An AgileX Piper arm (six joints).
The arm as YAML. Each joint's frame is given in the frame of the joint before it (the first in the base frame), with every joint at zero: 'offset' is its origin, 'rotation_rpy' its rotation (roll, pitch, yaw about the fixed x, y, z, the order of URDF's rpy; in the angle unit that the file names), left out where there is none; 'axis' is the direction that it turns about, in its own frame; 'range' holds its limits. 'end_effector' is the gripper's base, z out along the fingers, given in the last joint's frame.
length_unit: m
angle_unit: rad
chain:
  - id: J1
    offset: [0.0, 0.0, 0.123]
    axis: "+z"
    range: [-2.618, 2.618]
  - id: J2
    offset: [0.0, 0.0, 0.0]
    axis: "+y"
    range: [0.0, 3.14]
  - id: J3
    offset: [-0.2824, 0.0, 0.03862]
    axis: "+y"
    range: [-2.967, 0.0]
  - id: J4
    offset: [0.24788, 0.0, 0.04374]
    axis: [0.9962, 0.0, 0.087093]
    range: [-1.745, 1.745]
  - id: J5
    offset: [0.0, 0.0, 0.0]
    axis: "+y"
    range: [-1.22, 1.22]
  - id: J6
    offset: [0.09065, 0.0, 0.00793]
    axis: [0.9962, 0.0, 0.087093]
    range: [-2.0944, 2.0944]
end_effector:
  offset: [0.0, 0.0, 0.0]
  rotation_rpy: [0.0, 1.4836, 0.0]
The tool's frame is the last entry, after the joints.
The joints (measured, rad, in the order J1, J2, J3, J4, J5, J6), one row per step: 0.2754, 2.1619, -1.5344, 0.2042, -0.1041, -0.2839; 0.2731, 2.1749, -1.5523, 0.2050, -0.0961, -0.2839; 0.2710, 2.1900, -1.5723, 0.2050, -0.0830, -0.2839; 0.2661, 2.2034, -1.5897, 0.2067, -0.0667, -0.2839; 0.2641, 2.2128, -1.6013, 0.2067, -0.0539, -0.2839; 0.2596, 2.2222, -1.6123, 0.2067, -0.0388, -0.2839; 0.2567, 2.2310, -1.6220, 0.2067, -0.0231, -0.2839; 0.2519, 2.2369, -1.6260, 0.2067, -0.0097, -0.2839; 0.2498, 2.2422, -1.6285, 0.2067, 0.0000, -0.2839; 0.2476, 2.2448, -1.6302, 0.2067, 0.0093, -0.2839; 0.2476, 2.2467, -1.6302, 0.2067, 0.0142, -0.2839; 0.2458, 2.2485, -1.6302, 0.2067, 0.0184, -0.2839; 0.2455, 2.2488, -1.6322, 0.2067, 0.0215, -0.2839; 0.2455, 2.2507, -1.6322, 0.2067, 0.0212, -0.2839; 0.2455, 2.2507, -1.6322, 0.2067, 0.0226, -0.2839
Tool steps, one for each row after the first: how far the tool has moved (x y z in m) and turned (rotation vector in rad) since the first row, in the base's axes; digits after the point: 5 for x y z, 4 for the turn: 0.00333, -0.00011, -0.00161, 0.0007, 0.0032, -0.0013; 0.00680, 0.00001, -0.00408, -0.0002, 0.0112, -0.0011; 0.01000, -0.00138, -0.00679, -0.0003, 0.0236, -0.0040; 0.01187, -0.00168, -0.00900, -0.0017, 0.0339, -0.0037; 0.01385, -0.00323, -0.01159, -0.0037, 0.0470, -0.0056; 0.01535, -0.00406, -0.01433, -0.0058, 0.0614, -0.0057; 0.01621, -0.00612, -0.01716, -0.0082, 0.0763, -0.0082; 0.01661, -0.00694, -0.01986, -0.0104, 0.0885, -0.0086; 0.01681, -0.00788, -0.02139, -0.0119, 0.0984, -0.0091; 0.01664, -0.00783, -0.02273, -0.0131, 0.1050, -0.0083; 0.01673, -0.00867, -0.02398, -0.0141, 0.1108, -0.0094; 0.01693, -0.00872, -0.02375, -0.0142, 0.1122, -0.0091; 0.01702, -0.00871, -0.02471, -0.0146, 0.1137, -0.0092; 0.01695, -0.00870, -0.02481, -0.0148, 0.1151, -0.0089
